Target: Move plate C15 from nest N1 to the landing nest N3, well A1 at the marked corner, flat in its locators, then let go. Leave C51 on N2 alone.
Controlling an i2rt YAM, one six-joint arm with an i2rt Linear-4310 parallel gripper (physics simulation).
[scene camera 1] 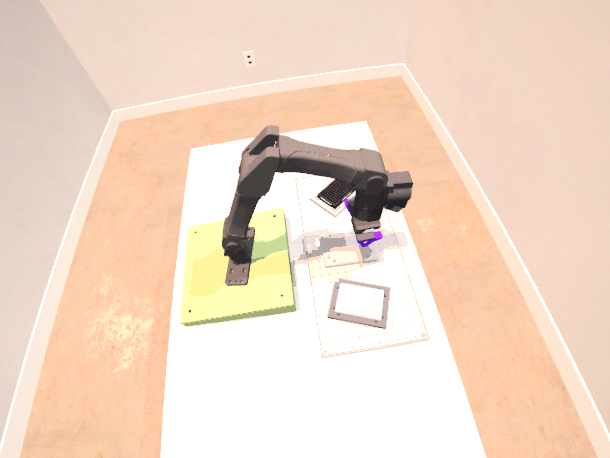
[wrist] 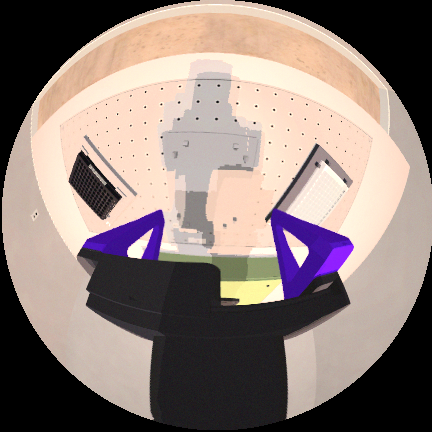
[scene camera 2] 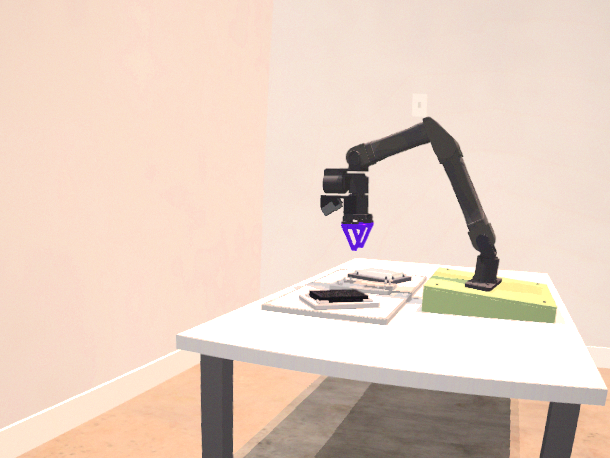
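Observation:
A black plate [scene camera 1: 334, 194] [scene camera 2: 338, 295] [wrist: 95, 187] sits on a light nest [scene camera 1: 325, 206] [scene camera 2: 367, 304] [wrist: 111, 166]. A white plate [scene camera 1: 359, 302] [scene camera 2: 378, 274] [wrist: 320, 192] sits in a dark grey nest [scene camera 1: 350, 319] [scene camera 2: 352, 276] [wrist: 306, 173]. Plate and nest labels and the marked corner are not legible. Between them is a pale nest [scene camera 1: 343, 257] [wrist: 210, 150] with small locators and no plate on it, partly in shadow. My gripper [scene camera 1: 356, 224] [scene camera 2: 355, 248] [wrist: 217, 214] is open and empty, pointing down, well above the board near this middle nest.
The nests stand on a perforated board [scene camera 1: 400, 327] [wrist: 145, 107] on the white table [scene camera 1: 240, 390] [scene camera 2: 450, 355]. The arm's base is on a yellow-green block [scene camera 1: 265, 300] [scene camera 2: 490, 307] [wrist: 245, 290] beside the board. The arm reaches over the gap between them.

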